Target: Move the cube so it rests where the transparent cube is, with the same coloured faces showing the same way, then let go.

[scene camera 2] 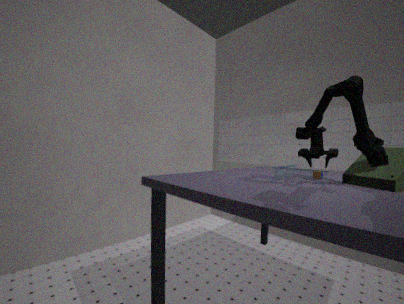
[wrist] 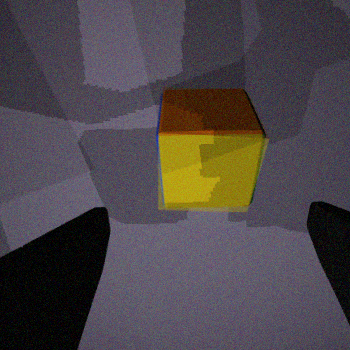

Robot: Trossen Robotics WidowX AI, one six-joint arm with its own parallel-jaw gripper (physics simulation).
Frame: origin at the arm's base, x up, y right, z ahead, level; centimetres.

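Seen in the pictures: gripper, fingertip midpoint: (scene camera 2: 318, 167) (wrist: 210, 217); arm's base, link origin: (scene camera 2: 379, 161).
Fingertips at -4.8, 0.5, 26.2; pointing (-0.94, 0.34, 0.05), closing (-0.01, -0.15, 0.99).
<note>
Pixels of each thing's top centre, then the offset from my fingertips to it, as dx, dy, dz. "*": a spot on its surface instead. Level surfaces: height alone.
- transparent cube, top centre: (wrist: 207, 177) -2.0, +0.0, +0.1
- purple-grey table, surface height: dx -6.0
- faint bluish see-through shape, surface spot: (scene camera 2: 286, 171) * -1.6, -22.7, +5.9
The cube (scene camera 2: 317, 175) (wrist: 210, 170) rests on the table. The wrist view shows its yellow and orange faces, with a thin blue edge at left and a dark greenish edge at right. The transparent cube (wrist: 240, 208) nearly coincides with it; thin pale yellow strips show past the yellow face's lower and side edges. Its other faces are hard to make out. My gripper (scene camera 2: 319, 166) (wrist: 210, 217) is open and empty, above the cube in the scene view. In the wrist view its dark fingers stand wide apart at lower left and lower right, clear of the cube.
The purple-grey table (scene camera 2: 200, 186) has its edge at the left. A large green block (scene camera 2: 372, 172) stands at the right, beside the arm's base. A faint bluish see-through shape (scene camera 2: 286, 171) shows left of the cube. Shadows cross the tabletop.
</note>
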